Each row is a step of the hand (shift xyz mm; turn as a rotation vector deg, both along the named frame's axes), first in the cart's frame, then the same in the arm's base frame.
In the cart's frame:
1: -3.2 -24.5 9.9 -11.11 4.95 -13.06
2: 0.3 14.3 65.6 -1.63 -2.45 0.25
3: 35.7 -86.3 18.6 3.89 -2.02 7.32
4: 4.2 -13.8 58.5 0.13 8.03 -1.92
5: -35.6 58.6 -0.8 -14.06 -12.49 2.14
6: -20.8 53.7 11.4 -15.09 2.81 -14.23
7: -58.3 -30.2 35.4 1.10 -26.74 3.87
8: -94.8 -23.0 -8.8 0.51 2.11 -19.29
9: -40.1 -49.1 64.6 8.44 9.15 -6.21
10: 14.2 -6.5 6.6 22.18 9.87 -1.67
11: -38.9 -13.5 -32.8 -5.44 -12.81 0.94
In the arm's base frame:
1: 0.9 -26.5 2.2 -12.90 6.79 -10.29
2: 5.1 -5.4 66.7 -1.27 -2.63 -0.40
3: 48.0 -81.6 -10.4 4.83 -3.45 6.13
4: 11.8 -29.4 51.3 -1.08 8.17 0.58
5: -42.6 50.3 19.0 -12.09 -14.54 -0.90
6: -26.2 44.3 28.2 -16.68 4.51 -11.82
7: -50.2 -47.6 28.0 4.84 -26.23 -4.43
8: -91.5 -33.4 -9.8 -1.70 7.66 -17.76
9: -26.9 -71.2 49.0 6.55 11.72 -3.65
10: 15.5 -5.9 3.5 20.48 13.14 0.09
11: -40.0 -9.1 -33.0 -3.66 -13.20 -2.64

